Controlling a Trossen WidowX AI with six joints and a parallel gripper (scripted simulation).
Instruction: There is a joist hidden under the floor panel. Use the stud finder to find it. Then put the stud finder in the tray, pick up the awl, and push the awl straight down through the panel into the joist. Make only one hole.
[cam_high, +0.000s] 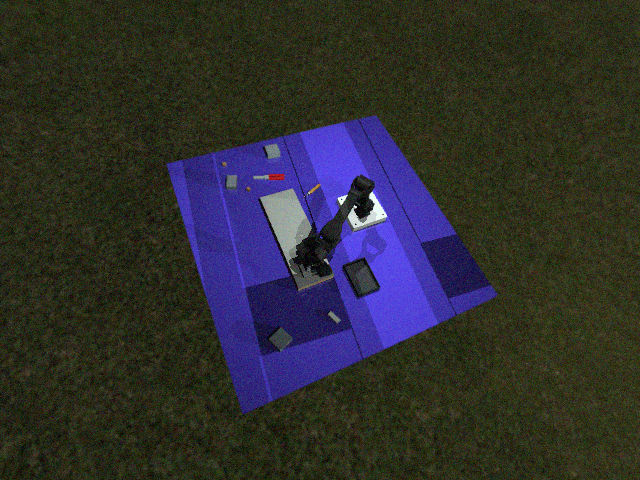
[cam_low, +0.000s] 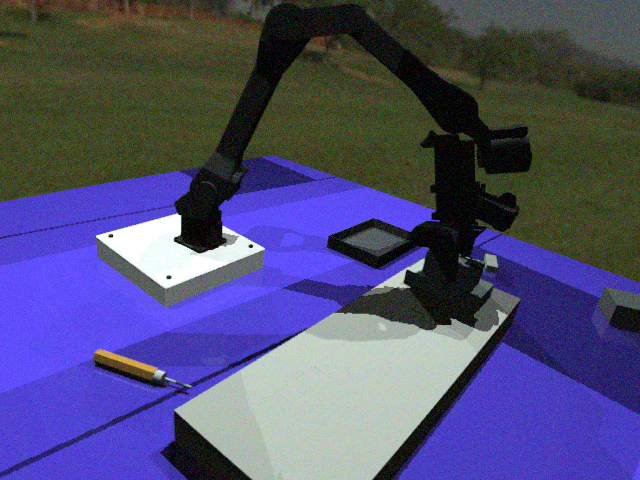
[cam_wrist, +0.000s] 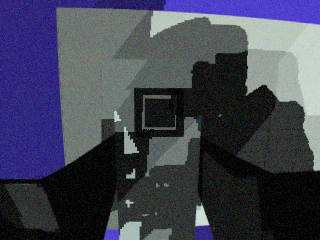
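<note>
The stud finder is 2 cm above my gripper tip. From my gripper tip the other things lie so: small white block (25 cm to the left, 6 cm below, 2 cm ahead); tray (20 cm behind, 14 cm to the left, 5 cm below); awl (39 cm to the right, 22 cm behind, 6 cm below).
</note>
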